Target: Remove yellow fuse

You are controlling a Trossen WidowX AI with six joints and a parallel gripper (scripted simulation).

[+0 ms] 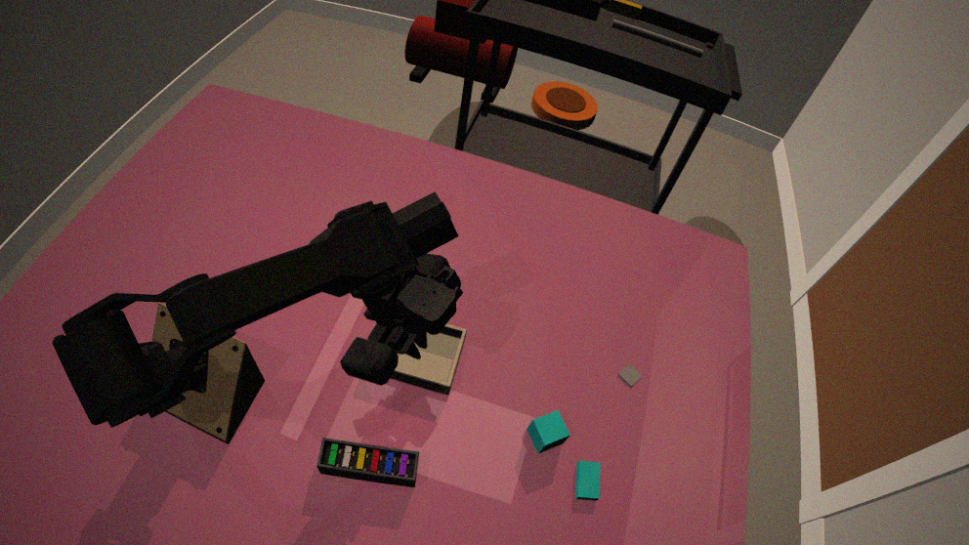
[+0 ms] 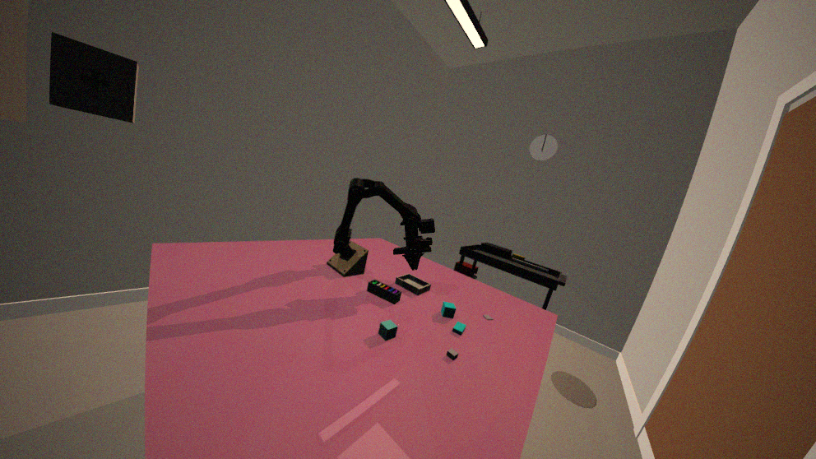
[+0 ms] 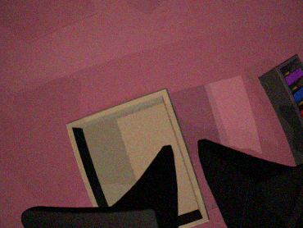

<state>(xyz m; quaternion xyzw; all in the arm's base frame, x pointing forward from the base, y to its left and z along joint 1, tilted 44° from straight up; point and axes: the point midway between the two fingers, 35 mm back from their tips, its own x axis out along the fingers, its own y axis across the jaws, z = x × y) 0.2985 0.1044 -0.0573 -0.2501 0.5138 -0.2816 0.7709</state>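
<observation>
The yellow fuse lies 15 cm to the right of my gripper tip, 7 cm below it and 4 cm behind it. From my gripper tip the other things lie so: teal cube (31 cm to the right, 14 cm ahead, 8 cm below); grey tile (33 cm ahead, 10 cm to the left, 10 cm below); beige tray (9 cm below, 4 cm to the left, 2 cm behind).
</observation>
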